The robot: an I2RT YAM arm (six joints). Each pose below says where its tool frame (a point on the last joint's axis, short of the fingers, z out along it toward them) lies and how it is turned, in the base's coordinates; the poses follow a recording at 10 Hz.
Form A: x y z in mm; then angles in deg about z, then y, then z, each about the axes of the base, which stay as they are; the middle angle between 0 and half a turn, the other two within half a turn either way.
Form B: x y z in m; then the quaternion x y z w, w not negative. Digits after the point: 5 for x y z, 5 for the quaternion.
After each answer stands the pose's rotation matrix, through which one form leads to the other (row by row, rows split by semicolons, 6 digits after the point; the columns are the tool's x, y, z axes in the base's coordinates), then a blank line. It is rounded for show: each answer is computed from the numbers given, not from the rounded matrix.
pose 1, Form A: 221.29, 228.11, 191.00, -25.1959, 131.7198, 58.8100
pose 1, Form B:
0.22129, 0.22811, 0.19100, -0.61065, 0.67812, 0.11825, 0.39150
0.052328 -0.920784 0.386548; -0.735599 0.226248 0.638518; -0.675393 -0.317757 -0.665488

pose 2, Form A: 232.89, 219.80, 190.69, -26.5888, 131.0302, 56.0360
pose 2, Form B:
0.23289, 0.21980, 0.19069, -0.60080, 0.68357, 0.10534, 0.40084
0.043264 -0.905823 0.421442; -0.736930 0.255897 0.625661; -0.674583 -0.337641 -0.656457

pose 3, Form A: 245.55, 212.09, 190.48, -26.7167, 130.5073, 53.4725
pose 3, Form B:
0.24555, 0.21209, 0.19048, -0.58491, 0.69473, 0.09685, 0.40724
0.015929 -0.891596 0.452551; -0.733825 0.297004 0.610974; -0.679151 -0.341826 -0.649545

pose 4, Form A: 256.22, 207.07, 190.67, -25.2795, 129.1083, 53.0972
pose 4, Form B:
0.25622, 0.20707, 0.19067, -0.57057, 0.69988, 0.10328, 0.41706
-0.001010 -0.884821 0.465929; -0.712525 0.327555 0.620497; -0.701646 -0.331359 -0.630788

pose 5, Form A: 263.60, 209.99, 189.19, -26.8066, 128.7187, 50.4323
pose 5, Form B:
0.26360, 0.20999, 0.18919, -0.56268, 0.70437, 0.08859, 0.42356
-0.007969 -0.867716 0.496996; -0.717631 0.351082 0.601455; -0.696378 -0.351867 -0.625497

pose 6, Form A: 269.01, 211.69, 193.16, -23.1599, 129.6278, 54.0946
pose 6, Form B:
0.26901, 0.21169, 0.19316, -0.56490, 0.70695, 0.11349, 0.41015
-0.025326 -0.891818 0.451685; -0.705624 0.336006 0.623855; -0.708134 -0.302920 -0.637798

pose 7, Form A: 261.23, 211.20, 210.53, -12.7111, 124.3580, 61.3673
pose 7, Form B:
0.26123, 0.21120, 0.21053, -0.53273, 0.70596, 0.19227, 0.42527
-0.070683 -0.915705 0.395587; -0.588645 0.358455 0.724573; -0.805295 -0.181645 -0.564362

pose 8, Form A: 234.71, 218.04, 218.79, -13.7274, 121.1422, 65.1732
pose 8, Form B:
0.23471, 0.21804, 0.21879, -0.55342, 0.67254, 0.21325, 0.44265
0.004429 -0.933186 0.359367; -0.555599 0.296501 0.776786; -0.831439 -0.203104 -0.517164

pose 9, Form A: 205.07, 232.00, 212.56, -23.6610, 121.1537, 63.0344
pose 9, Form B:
0.20507, 0.23200, 0.21256, -0.59789, 0.63340, 0.16549, 0.46254
0.142824 -0.910501 0.388059; -0.604312 0.230289 0.762741; -0.783842 -0.343446 -0.517336

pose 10, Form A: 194.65, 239.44, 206.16, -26.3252, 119.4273, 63.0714
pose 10, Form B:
0.19465, 0.23944, 0.20616, -0.60737, 0.61380, 0.15896, 0.47861
0.195949 -0.897783 0.394449; -0.593453 0.211654 0.776541; -0.780652 -0.386249 -0.491319

